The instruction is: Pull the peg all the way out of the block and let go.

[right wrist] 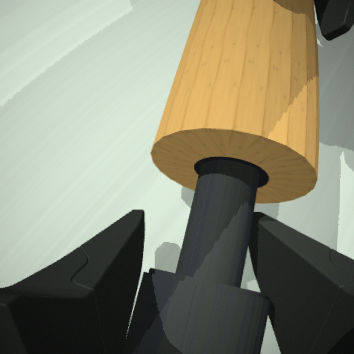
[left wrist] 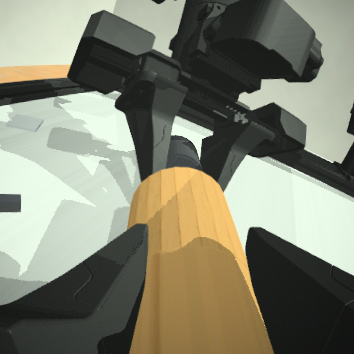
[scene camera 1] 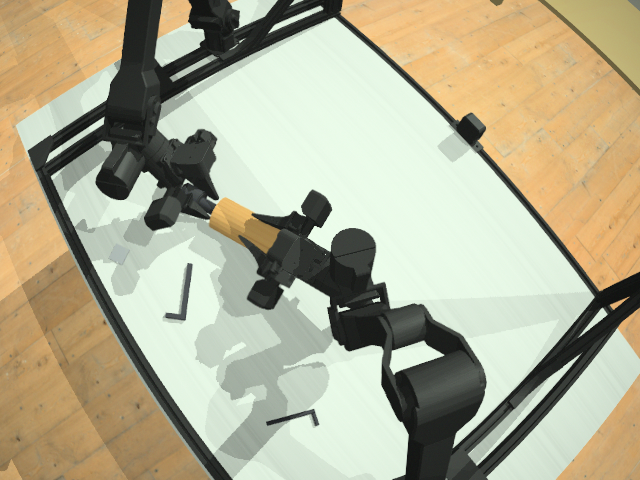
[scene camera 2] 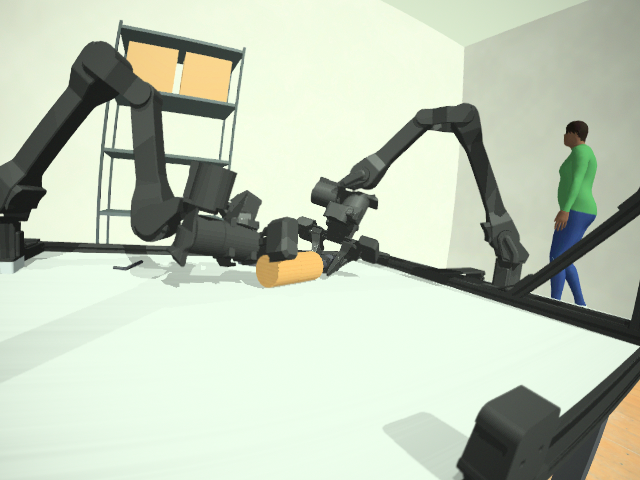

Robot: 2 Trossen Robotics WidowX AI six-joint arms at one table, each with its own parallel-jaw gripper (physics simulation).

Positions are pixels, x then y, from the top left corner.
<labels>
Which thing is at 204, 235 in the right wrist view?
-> A black peg.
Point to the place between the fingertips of the left gripper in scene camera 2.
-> At 289, 251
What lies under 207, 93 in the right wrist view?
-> A wooden cylinder block.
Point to a wooden cylinder block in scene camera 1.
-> At 229, 218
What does the right gripper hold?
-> A black peg.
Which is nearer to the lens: the wooden cylinder block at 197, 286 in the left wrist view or the black peg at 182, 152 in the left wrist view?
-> The wooden cylinder block.
</labels>
